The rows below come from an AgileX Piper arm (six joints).
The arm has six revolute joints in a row. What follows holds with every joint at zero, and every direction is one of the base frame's.
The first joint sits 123 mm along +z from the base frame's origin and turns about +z.
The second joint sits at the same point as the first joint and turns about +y.
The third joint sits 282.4 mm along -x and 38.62 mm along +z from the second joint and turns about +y.
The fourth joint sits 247.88 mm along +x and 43.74 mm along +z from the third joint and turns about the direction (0.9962, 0, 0.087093).
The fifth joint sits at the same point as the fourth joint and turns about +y.
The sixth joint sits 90.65 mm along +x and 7.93 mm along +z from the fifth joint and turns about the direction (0.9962, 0, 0.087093).
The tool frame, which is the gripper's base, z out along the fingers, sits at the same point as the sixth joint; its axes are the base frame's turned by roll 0, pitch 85.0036 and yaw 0 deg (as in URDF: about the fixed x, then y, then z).
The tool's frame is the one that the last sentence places.
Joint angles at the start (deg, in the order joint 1, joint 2, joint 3, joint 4, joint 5, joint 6):
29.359 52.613 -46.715 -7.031 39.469 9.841
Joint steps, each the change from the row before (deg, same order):
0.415 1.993 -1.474 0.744 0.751 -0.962
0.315 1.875 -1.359 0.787 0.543 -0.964
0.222 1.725 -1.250 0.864 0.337 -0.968
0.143 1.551 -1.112 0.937 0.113 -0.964
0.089 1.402 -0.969 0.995 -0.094 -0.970
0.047 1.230 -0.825 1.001 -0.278 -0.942
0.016 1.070 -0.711 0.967 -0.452 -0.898
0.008 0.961 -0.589 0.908 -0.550 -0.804
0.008 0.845 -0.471 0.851 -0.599 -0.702
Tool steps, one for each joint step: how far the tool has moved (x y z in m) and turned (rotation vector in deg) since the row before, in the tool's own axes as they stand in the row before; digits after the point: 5 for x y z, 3 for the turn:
-0.00535 0.00282 0.00506 -0.625 1.338 -0.700
-0.00516 0.00254 0.00498 -0.626 1.127 -0.610
-0.00499 0.00227 0.00472 -0.651 0.882 -0.494
-0.00470 0.00201 0.00440 -0.678 0.621 -0.378
-0.00436 0.00180 0.00421 -0.701 0.402 -0.299
-0.00399 0.00156 0.00387 -0.690 0.180 -0.229
-0.00375 0.00132 0.00347 -0.651 -0.052 -0.180
-0.00333 0.00115 0.00335 -0.600 -0.149 -0.116
-0.00285 0.00100 0.00315 -0.552 -0.206 -0.049

